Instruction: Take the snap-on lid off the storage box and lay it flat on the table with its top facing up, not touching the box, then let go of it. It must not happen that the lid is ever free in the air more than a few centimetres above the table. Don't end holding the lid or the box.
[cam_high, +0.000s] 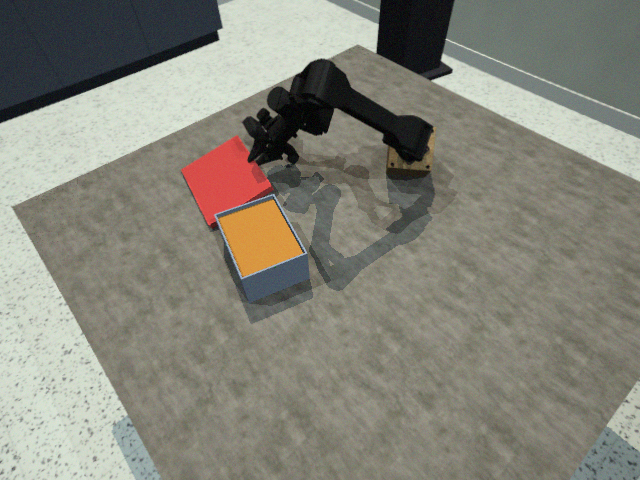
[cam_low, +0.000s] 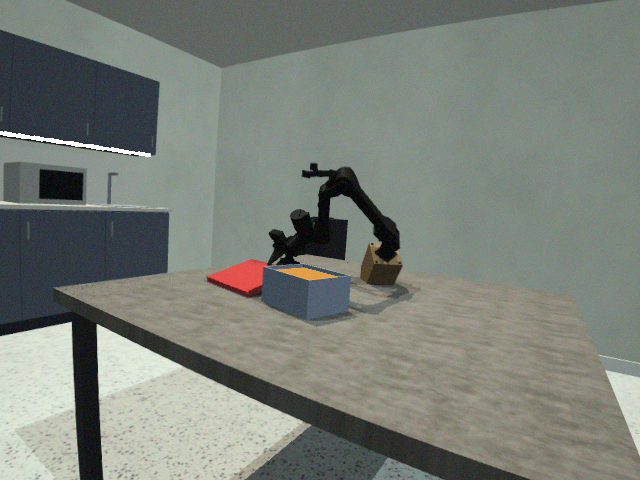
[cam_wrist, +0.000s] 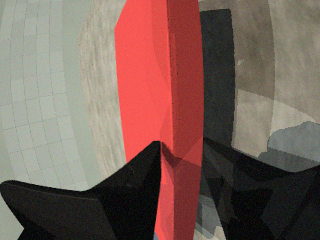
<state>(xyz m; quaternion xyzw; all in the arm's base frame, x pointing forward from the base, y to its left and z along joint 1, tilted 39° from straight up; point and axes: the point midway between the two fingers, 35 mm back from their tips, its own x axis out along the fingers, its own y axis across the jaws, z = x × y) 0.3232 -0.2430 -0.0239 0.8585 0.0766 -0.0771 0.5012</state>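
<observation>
My hand is 11 cm short of the red lid and 4 cm above it. The rest, counted from my hand: blue storage box 28 cm to the left, 11 cm ahead, 3 cm below.
</observation>
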